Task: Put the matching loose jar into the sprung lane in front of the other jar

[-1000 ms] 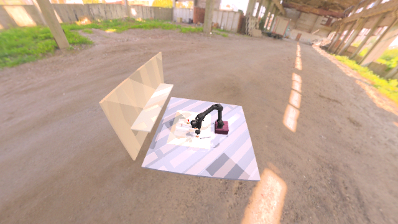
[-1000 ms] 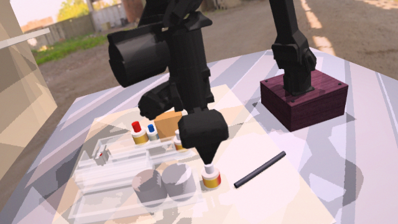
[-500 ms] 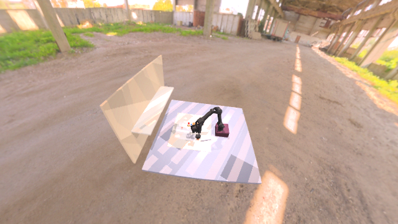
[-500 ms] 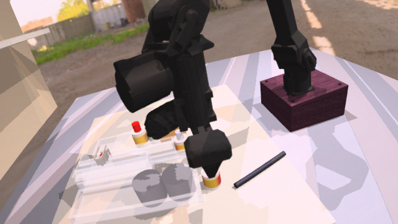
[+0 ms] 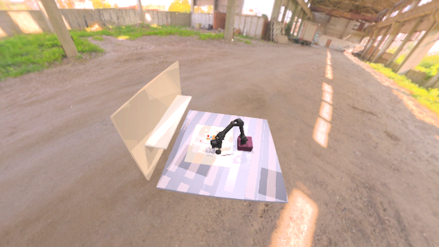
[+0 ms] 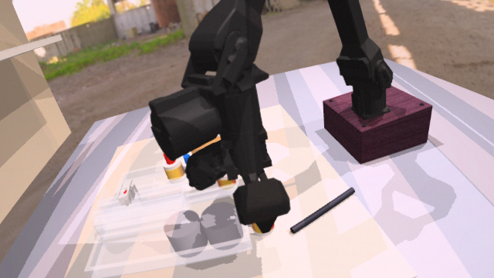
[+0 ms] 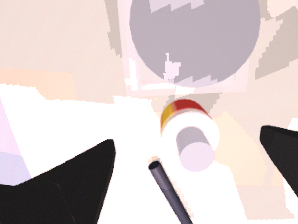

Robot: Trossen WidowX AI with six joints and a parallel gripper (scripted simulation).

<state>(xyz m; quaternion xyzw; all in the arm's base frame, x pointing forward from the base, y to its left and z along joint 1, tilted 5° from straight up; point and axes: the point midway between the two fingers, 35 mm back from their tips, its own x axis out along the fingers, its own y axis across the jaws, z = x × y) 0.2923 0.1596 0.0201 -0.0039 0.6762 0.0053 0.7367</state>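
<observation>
My gripper tip is now 11 cm past the black rod and 4 cm above it. Also, from my gripper tip: white pusher plate (15 cm ahead, 10 cm to the right); clear lane (19 cm ahead, 11 cm to the right, 3 cm below).
</observation>
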